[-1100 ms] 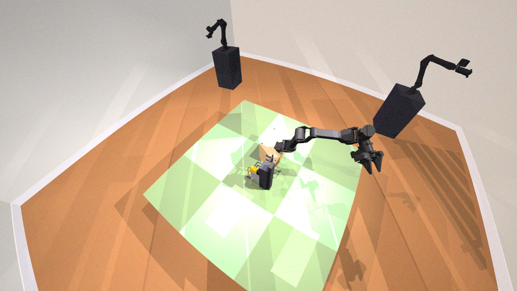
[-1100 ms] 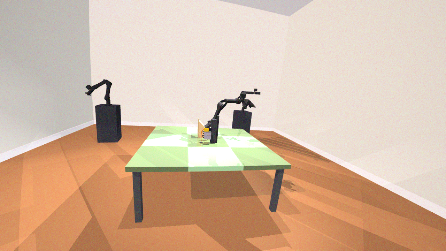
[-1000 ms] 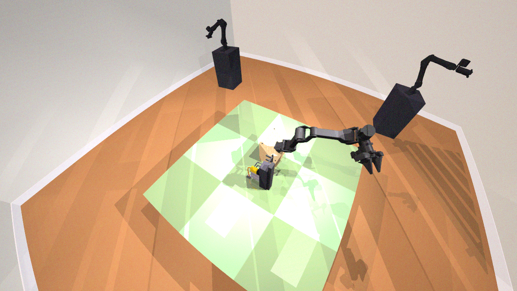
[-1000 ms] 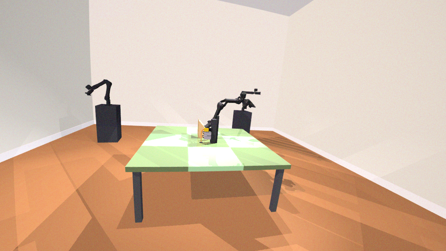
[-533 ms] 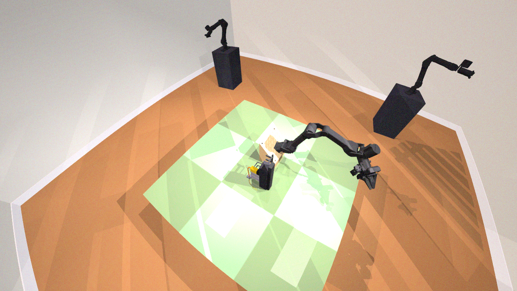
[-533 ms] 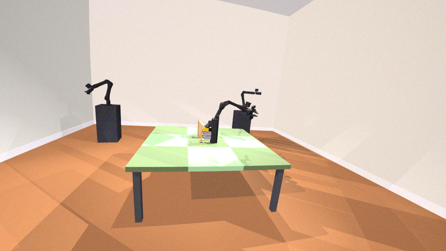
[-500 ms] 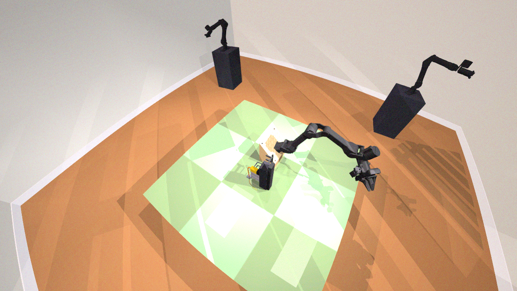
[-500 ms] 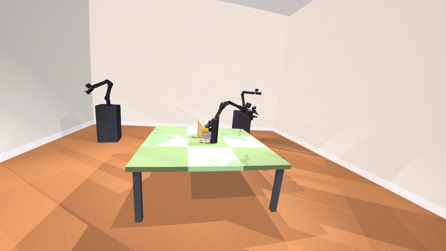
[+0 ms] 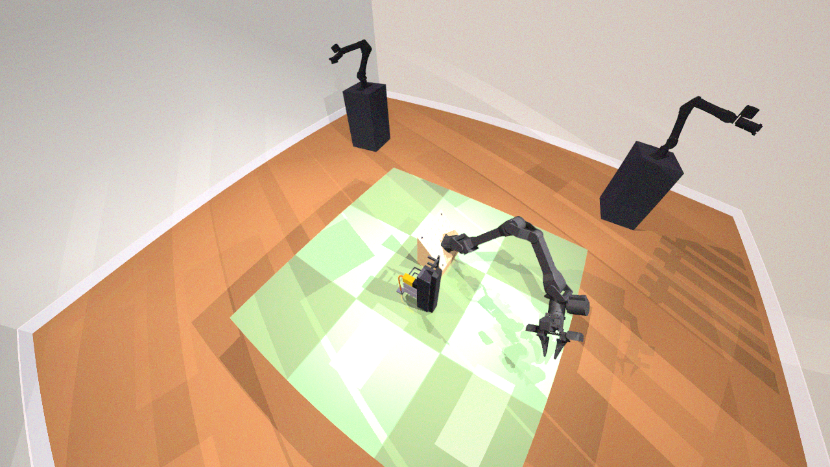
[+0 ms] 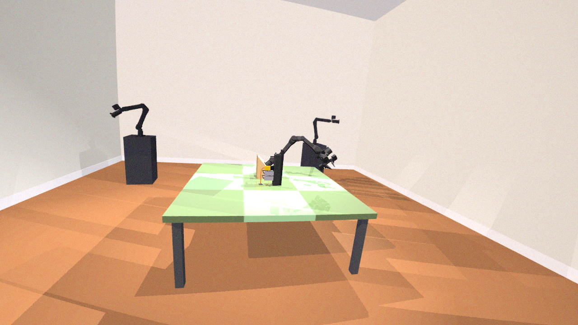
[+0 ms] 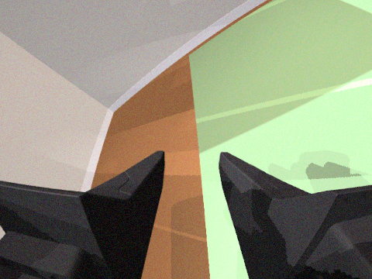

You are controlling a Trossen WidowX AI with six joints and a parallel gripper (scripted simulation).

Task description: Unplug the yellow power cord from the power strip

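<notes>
The yellow plug is 9 cm behind my gripper tip, 55 cm to the right of it and 2 cm below it.
</notes>
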